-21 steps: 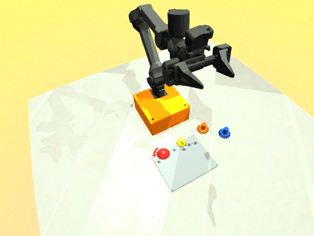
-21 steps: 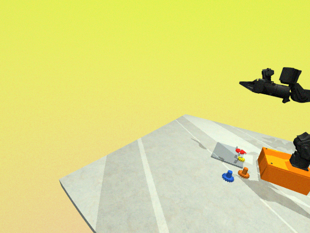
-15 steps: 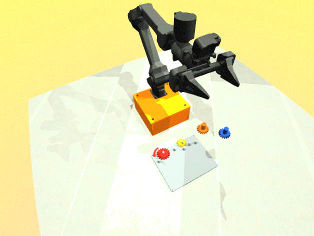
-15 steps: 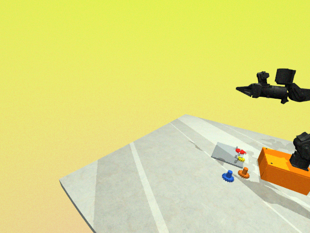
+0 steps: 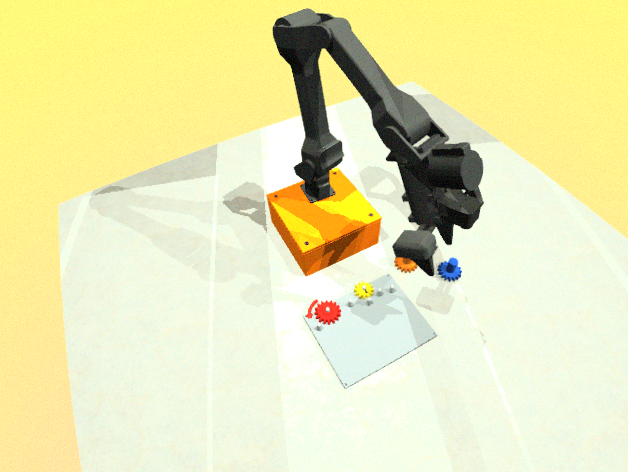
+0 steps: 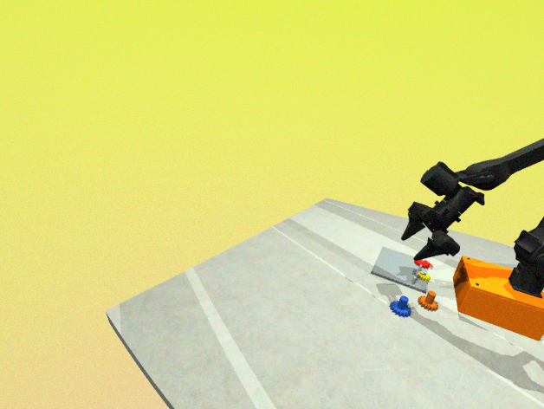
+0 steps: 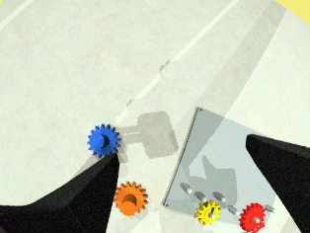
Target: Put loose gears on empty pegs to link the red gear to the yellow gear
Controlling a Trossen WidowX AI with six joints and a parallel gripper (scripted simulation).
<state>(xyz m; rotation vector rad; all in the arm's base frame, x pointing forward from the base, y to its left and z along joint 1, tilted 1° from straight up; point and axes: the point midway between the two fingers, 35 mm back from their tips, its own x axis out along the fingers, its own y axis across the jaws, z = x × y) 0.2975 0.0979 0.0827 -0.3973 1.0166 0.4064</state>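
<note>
Now: gripper tip 100 mm past the orange gear, 10 mm to the right of it and 120 mm above it. Also, from my gripper tip: red gear (60 mm behind, 200 mm to the right, 120 mm below); blue gear (30 mm behind, 80 mm to the left, 120 mm below); yellow gear (70 mm behind, 110 mm to the right, 120 mm below).
</note>
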